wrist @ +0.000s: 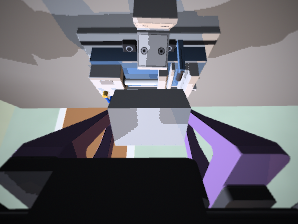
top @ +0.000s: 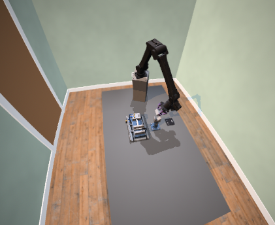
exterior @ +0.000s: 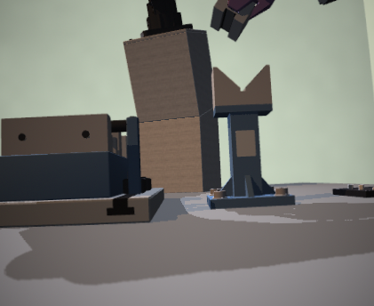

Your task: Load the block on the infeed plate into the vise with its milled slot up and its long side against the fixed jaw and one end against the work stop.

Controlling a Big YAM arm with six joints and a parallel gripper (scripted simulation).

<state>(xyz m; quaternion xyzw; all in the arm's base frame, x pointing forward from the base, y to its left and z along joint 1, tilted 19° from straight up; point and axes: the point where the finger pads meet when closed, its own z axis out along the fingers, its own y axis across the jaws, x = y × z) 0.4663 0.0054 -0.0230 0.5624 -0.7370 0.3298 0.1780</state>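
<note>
Right now my hand is 10 mm above the part. Also, from my hand: dark work stop rod (40 mm ahead, 150 mm to the right, 140 mm below); moving jaw (10 mm behind, 190 mm to the right, 160 mm below); air cylinder rod (60 mm behind, 180 mm to the right, 160 mm below).
</note>
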